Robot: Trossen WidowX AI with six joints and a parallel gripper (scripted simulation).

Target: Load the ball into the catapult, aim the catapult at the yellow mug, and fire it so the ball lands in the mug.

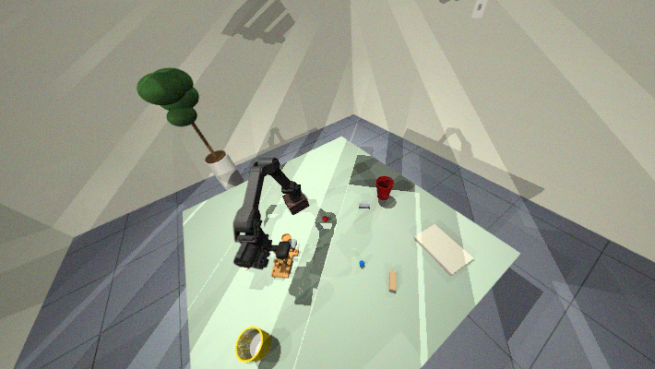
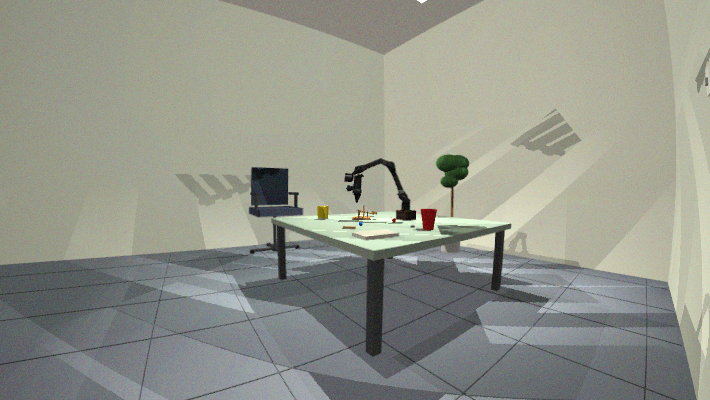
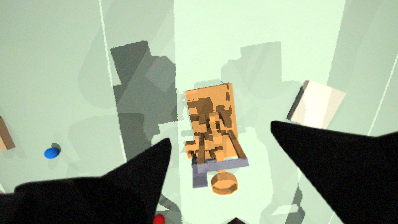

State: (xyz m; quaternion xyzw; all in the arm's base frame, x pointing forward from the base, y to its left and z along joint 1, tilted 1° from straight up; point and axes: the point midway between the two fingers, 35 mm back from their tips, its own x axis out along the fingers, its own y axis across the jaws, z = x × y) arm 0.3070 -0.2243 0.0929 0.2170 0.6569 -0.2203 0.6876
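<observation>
The red ball is 30 cm to the left of my gripper tip, 12 cm behind it and 11 cm below it. Round my gripper tip: white card 14 cm behind, 13 cm to the right, 13 cm below; then yellow mug 21 cm ahead, 16 cm to the right, 10 cm below; then orange catapult 8 cm below, 6 cm to the left, 6 cm behind.
</observation>
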